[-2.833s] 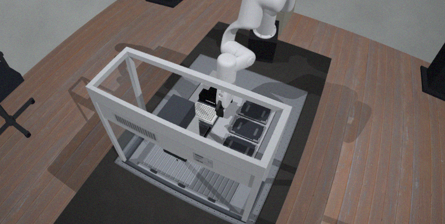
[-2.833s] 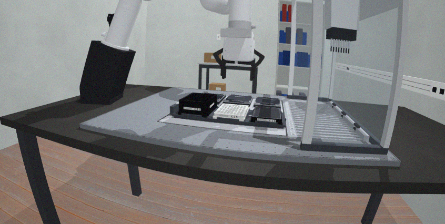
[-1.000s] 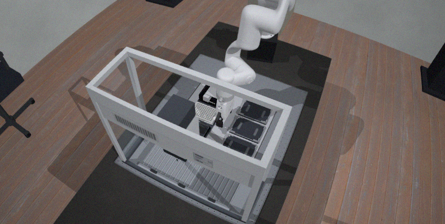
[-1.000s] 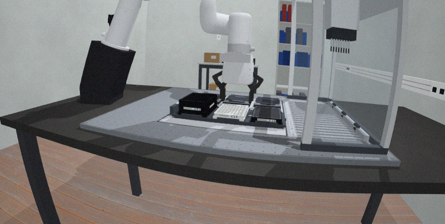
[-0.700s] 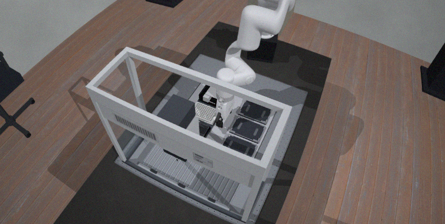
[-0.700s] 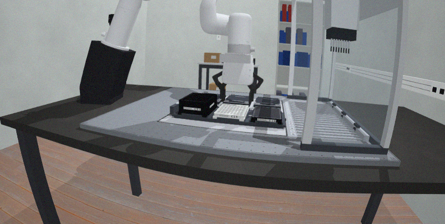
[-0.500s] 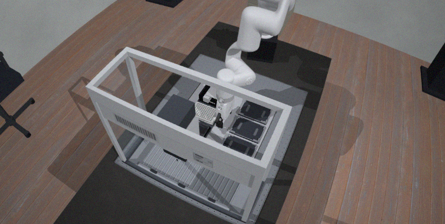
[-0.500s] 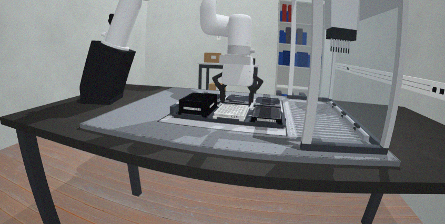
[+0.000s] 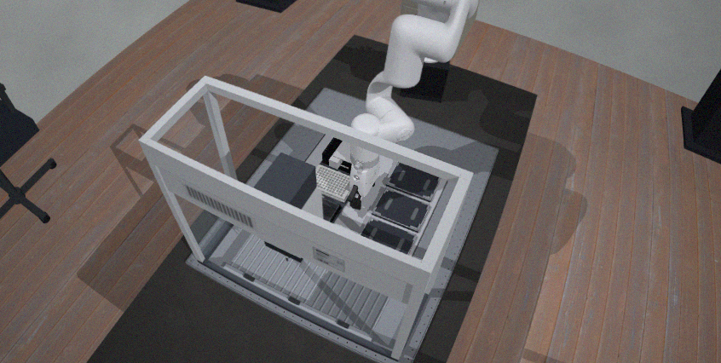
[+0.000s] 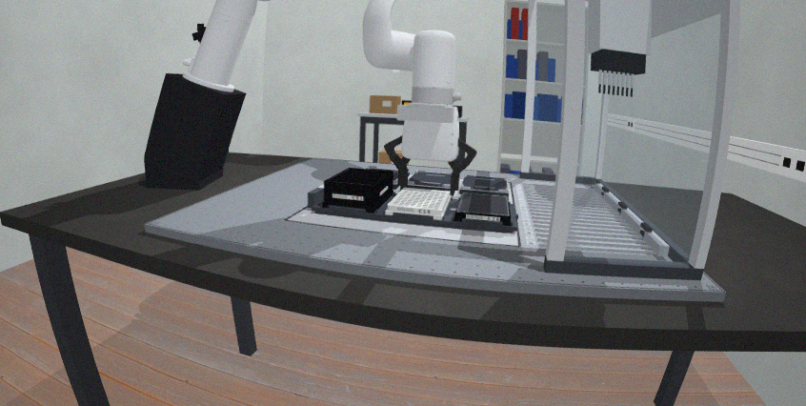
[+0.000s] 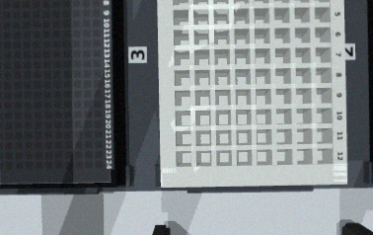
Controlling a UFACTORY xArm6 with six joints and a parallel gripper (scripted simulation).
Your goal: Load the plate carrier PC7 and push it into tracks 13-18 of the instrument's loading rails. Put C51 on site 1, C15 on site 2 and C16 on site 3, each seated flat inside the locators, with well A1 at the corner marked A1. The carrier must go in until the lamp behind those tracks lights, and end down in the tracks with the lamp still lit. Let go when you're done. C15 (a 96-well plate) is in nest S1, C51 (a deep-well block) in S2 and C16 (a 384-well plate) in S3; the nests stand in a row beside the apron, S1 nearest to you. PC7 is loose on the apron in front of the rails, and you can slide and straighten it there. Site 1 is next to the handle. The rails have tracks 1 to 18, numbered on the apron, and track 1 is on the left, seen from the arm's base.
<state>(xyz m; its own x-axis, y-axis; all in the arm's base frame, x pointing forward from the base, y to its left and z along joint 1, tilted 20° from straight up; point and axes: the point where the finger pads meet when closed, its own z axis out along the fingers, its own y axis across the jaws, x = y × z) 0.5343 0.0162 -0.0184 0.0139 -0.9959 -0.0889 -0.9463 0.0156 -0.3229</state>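
Now: hand 1 cm past the apron, 1 cm to the left of it and 2 cm above it. The rest, counted from my hand: dark carrier PC7 (10 cm to the right); then white 96-well plate C15 (1 cm ahead, 10 cm to the right); then nest S3 (10 cm ahead, 12 cm to the left, 2 cm below).
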